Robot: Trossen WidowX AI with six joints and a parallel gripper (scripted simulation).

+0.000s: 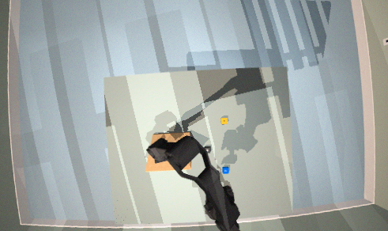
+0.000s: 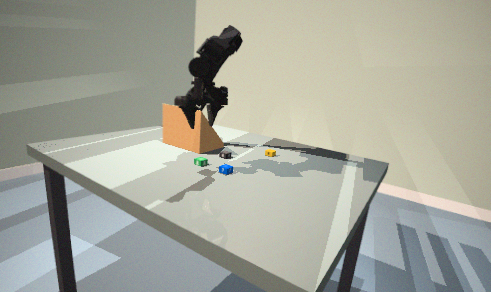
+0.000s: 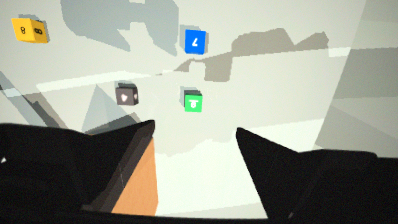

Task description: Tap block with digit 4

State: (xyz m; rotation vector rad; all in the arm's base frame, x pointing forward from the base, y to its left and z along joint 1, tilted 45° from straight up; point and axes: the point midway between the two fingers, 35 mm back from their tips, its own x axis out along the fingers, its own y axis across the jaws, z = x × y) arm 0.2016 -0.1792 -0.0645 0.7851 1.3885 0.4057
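Right now my gripper tip is 13 cm to the right of the dark grey block, 12 cm above it and 2 cm short of it. The rest, counted from my gripper tip: blue block 12 cm below, 10 cm ahead, 1 cm to the right; green block 12 cm below; yellow block 27 cm to the left, 15 cm ahead, 12 cm below.
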